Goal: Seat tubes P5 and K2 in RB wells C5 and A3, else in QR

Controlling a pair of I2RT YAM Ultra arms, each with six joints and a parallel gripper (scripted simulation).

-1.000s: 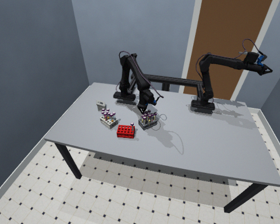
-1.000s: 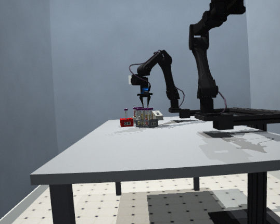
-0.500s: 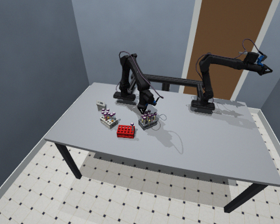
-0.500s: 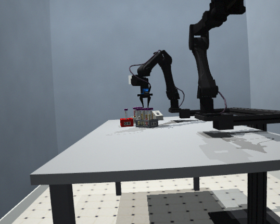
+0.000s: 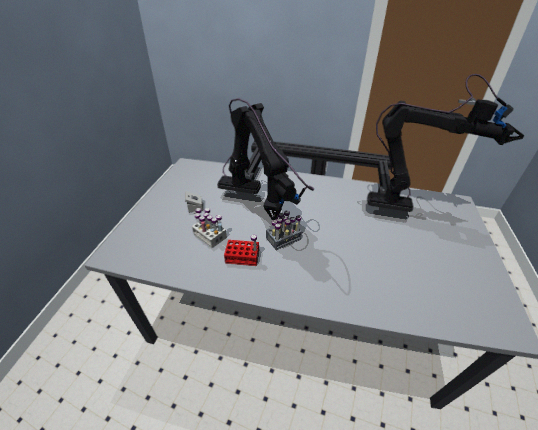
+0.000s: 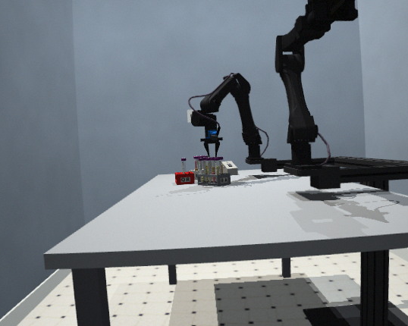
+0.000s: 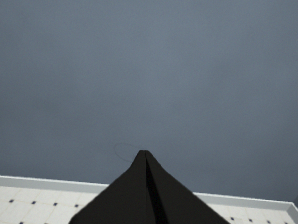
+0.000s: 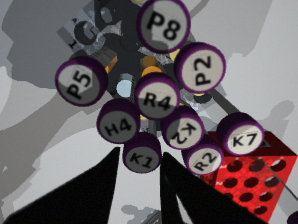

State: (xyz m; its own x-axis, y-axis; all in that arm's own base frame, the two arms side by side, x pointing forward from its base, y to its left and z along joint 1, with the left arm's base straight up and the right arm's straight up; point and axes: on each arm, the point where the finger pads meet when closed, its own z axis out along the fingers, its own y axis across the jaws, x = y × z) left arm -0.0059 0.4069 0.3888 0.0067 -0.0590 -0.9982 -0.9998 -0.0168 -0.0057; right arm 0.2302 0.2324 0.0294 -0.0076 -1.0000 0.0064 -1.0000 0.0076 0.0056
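Observation:
The grey rack RA is 40 mm to the left of my right hand and 100 mm below it. From my right hand the other things lie so: red rack QR 130 mm ahead, 110 mm to the right, 100 mm below; pale box 140 mm behind, 410 mm to the right, 80 mm below; white rack RB 40 mm ahead, 280 mm to the right, 100 mm below.

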